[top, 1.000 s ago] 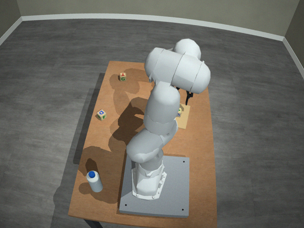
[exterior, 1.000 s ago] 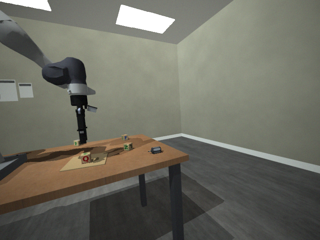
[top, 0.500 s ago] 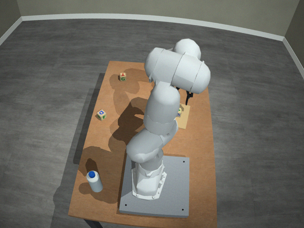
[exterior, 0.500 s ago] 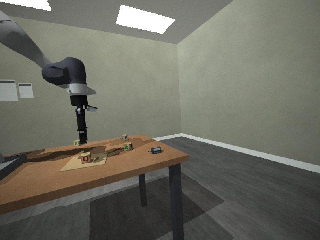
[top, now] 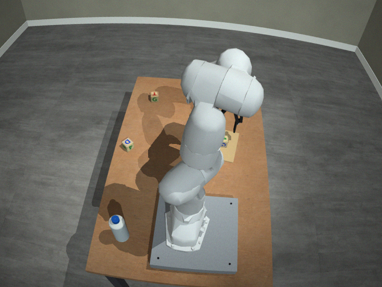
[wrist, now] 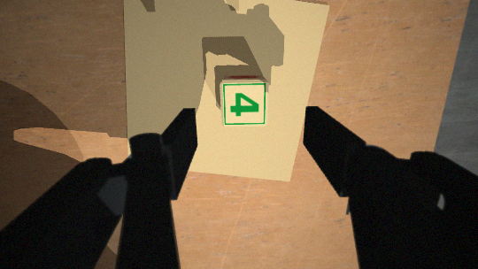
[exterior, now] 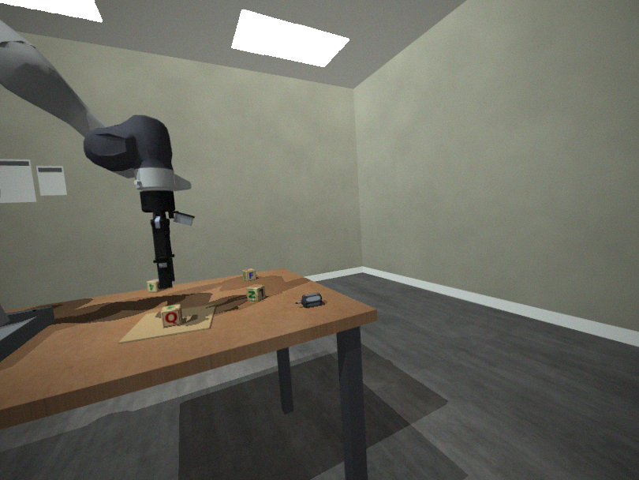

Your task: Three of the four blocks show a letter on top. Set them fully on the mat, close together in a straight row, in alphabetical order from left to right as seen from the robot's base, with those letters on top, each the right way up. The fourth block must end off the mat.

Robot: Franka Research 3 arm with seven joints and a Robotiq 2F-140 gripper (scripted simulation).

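The block is 11 cm below my hand. From my hand the other things lie so: tan mat (3 cm to the left, 14 cm below); small dark object (37 cm ahead, 7 cm to the right, 12 cm below).
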